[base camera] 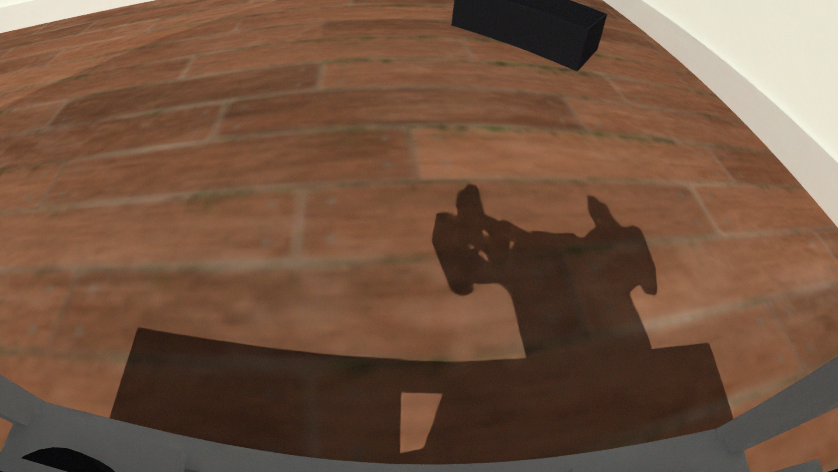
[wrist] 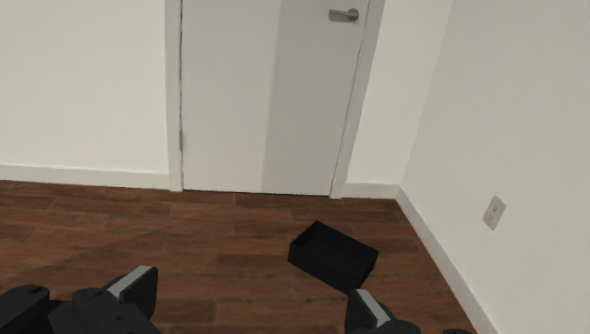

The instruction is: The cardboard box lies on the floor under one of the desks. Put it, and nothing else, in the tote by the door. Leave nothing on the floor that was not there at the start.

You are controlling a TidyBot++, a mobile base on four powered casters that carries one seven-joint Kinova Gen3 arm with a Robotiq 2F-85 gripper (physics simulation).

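The black tote stands on the floor near the door, close to the right wall. In the wrist view its open top shows, and its inside looks dark, with no object that I can make out in it. My gripper is open, with nothing between its fingers. It is above the floor and short of the tote; the right finger overlaps the tote's near corner in the wrist view. The cardboard box and the desks do not show in either view.
The closed door is in the wall behind the tote. The right wall meets it in a corner and carries an outlet. The arm's shadow falls on the tiled floor in front of the base.
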